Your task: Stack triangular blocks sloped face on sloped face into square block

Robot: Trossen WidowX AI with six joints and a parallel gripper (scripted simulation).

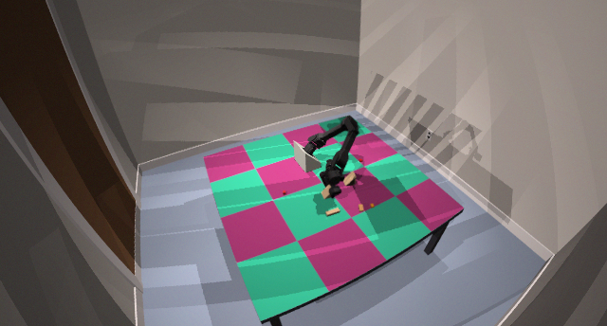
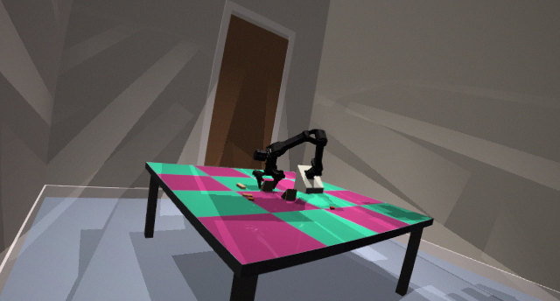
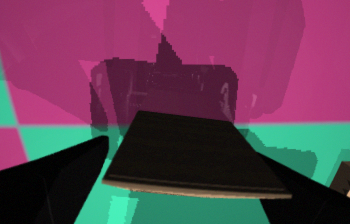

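My gripper tip is 10 mm below the triangular block. Also, from my gripper tip: flat wooden bar (140 mm ahead, 60 mm to the right); then tiny red piece (130 mm behind, 230 mm to the right).
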